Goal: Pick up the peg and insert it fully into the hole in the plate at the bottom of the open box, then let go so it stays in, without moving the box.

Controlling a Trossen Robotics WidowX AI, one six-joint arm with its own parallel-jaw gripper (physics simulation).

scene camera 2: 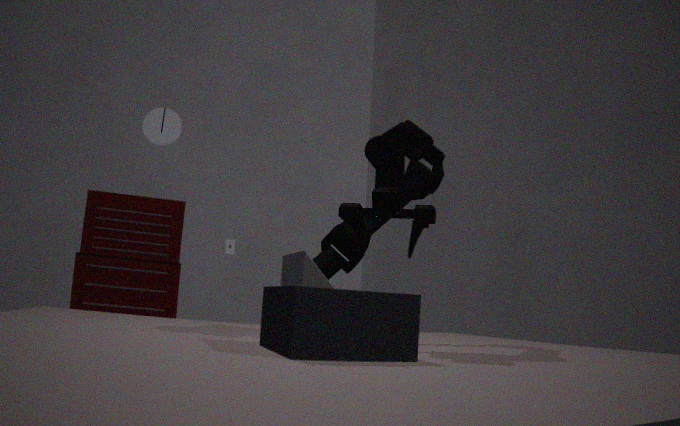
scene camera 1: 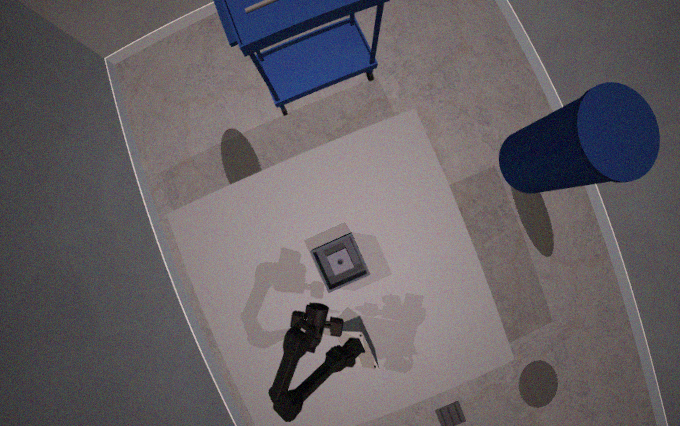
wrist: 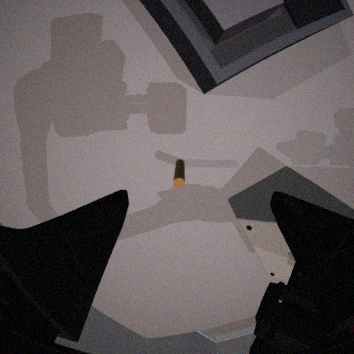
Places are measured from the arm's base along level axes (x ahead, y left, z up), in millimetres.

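Where they show: gripper, fingertip midpoint: [scene camera 2: 385, 257] [wrist: 201, 198]; arm's base, link origin: [scene camera 2: 314, 275] [scene camera 1: 357, 344].
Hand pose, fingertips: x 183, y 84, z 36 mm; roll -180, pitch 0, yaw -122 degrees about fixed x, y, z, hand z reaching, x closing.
Each offset is from my fingertips to the top centre of the thing. Level surfaces: height alone.
The peg {dx -20, dy +30, dz -94 mm} [wrist: 179, 172] stands upright on the table in the wrist view, dark-sided with an orange top. It does not show in either scene view. My gripper [wrist: 201, 198] [scene camera 1: 317, 323] is open and empty; in the wrist view the peg is between and slightly beyond the fingertips, left of their midline. One finger hangs down in scene view 2, above the table and beyond the box. The open dark box {dx +149, dy -150, dz -76 mm} [scene camera 1: 360, 253] [scene camera 2: 351, 323] [wrist: 175, 45] sits on the table apart from the peg. The pale plate {dx +149, dy -150, dz -113 mm} [scene camera 1: 346, 266] [wrist: 240, 9] lies inside; its hole [scene camera 1: 340, 261] shows in scene view 1.
A grey wedge-shaped piece [scene camera 1: 368, 336] [scene camera 2: 298, 270] [wrist: 260, 200] with a pale panel [wrist: 265, 245] stands beside the gripper, close to the right finger in the wrist view. Arm shadows cross the table {dz -174 mm} [scene camera 1: 391, 175]. A blue cart [scene camera 1: 321, 65] and blue cylinder [scene camera 1: 617, 132] stand off the table.
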